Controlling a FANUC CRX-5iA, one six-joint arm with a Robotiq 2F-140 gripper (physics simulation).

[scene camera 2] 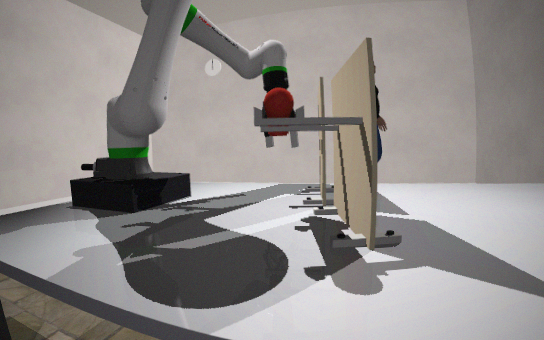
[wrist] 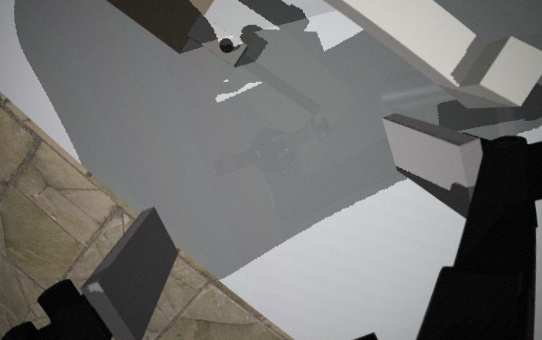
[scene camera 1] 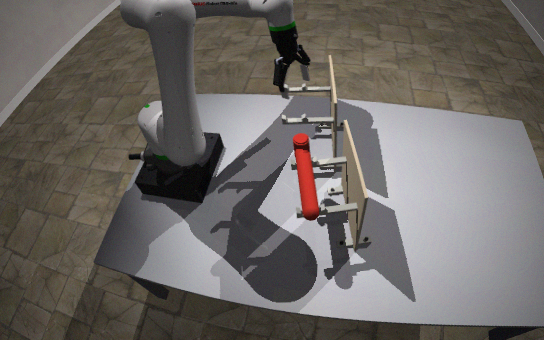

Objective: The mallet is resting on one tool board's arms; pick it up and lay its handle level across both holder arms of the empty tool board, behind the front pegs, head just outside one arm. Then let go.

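Where they show: gripper, fingertip midpoint: (scene camera 2: pixel 283 147) (wrist: pixel 275 188); arm's base at its link origin: (scene camera 2: pixel 129 176).
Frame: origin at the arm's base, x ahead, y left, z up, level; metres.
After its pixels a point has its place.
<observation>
The red mallet (scene camera 1: pixel 306 180) {x 0.491, y -0.240, z 0.159 m} (scene camera 2: pixel 278 105) {x 0.503, y -0.344, z 0.130 m} lies across both arms of the near tool board (scene camera 1: pixel 356 190) {x 0.622, y -0.273, z 0.151 m} (scene camera 2: pixel 352 125) {x 0.619, y -0.250, z 0.107 m}. In the scene camera 2 view its rounded end faces the camera and hides much of the gripper. The far tool board (scene camera 1: pixel 333 100) {x 0.580, y 0.001, z 0.222 m} (scene camera 2: pixel 322 150) {x 0.579, y -0.040, z 0.062 m} has bare arms: a farther arm (scene camera 1: pixel 317 89) {x 0.536, y 0.164, z 0.136 m} and a nearer arm (scene camera 1: pixel 312 120) {x 0.513, y 0.006, z 0.137 m}, with small pegs. My gripper (scene camera 1: pixel 294 83) {x 0.458, y 0.254, z 0.073 m} (scene camera 2: pixel 282 141) {x 0.458, y 0.254, z 0.073 m} (wrist: pixel 275 188) {x 0.458, y 0.254, z 0.073 m} is open and empty, pointing down at the far board's farther arm, near its tip, away from the mallet. In the wrist view, a pale holder arm (wrist: pixel 410 32) {x 0.457, y 0.177, z 0.137 m} shows beside one finger.
The boards stand upright on the light table (scene camera 1: pixel 450 200) {x 0.999, y -0.183, z -0.076 m} (scene camera 2: pixel 475 205) {x 0.967, y -0.095, z -0.076 m}, on small feet. The black robot base (scene camera 1: pixel 180 175) {x 0.045, y -0.085, z -0.002 m} (scene camera 2: pixel 130 192) {x 0.114, y -0.153, z -0.024 m} is left of them. The table edge and stone floor (wrist: pixel 40 220) show below the gripper. A person (scene camera 2: pixel 381 120) is partly hidden behind the near board.
</observation>
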